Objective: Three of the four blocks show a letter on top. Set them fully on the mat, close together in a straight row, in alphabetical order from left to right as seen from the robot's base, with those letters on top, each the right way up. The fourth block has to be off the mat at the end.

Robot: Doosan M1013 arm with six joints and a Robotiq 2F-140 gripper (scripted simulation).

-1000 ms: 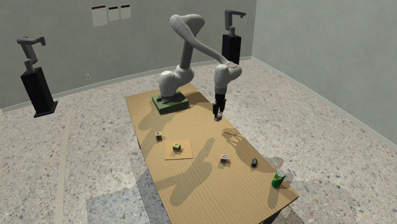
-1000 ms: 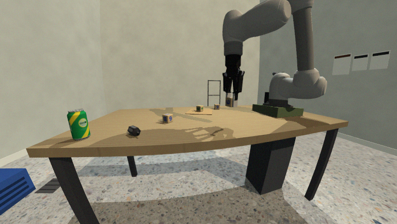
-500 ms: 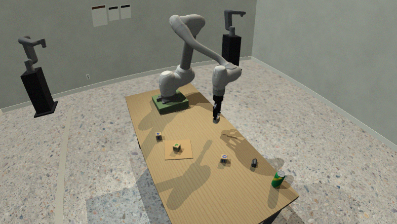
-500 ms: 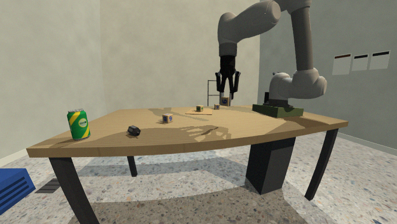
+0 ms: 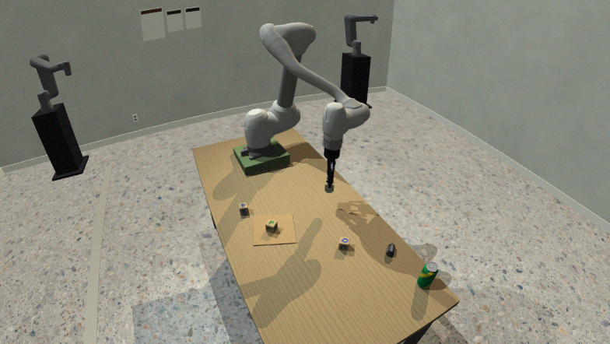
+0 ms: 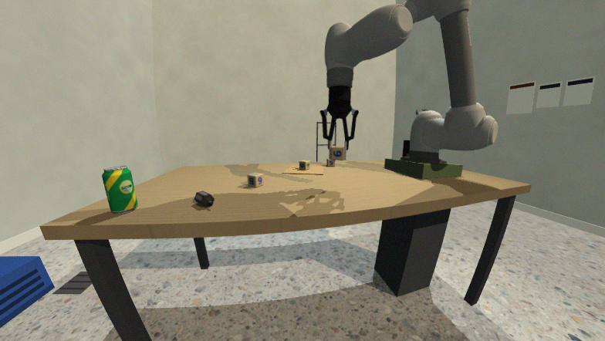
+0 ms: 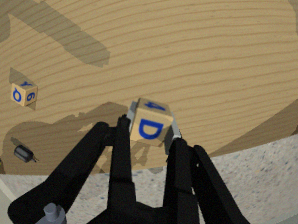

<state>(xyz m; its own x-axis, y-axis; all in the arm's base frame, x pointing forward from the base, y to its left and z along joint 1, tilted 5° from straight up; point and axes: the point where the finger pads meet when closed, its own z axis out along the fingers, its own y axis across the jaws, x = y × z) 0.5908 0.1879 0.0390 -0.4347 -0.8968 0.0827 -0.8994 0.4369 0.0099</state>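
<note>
Right now the tan mat is 60 mm ahead of my hand, 320 mm to the right of it and 130 mm below it. The rest, counted from my hand: D block: 10 mm below; then blue-lettered block: 300 mm ahead, 70 mm to the right, 110 mm below; then black object: 420 mm ahead, 110 mm to the left, 120 mm below.
</note>
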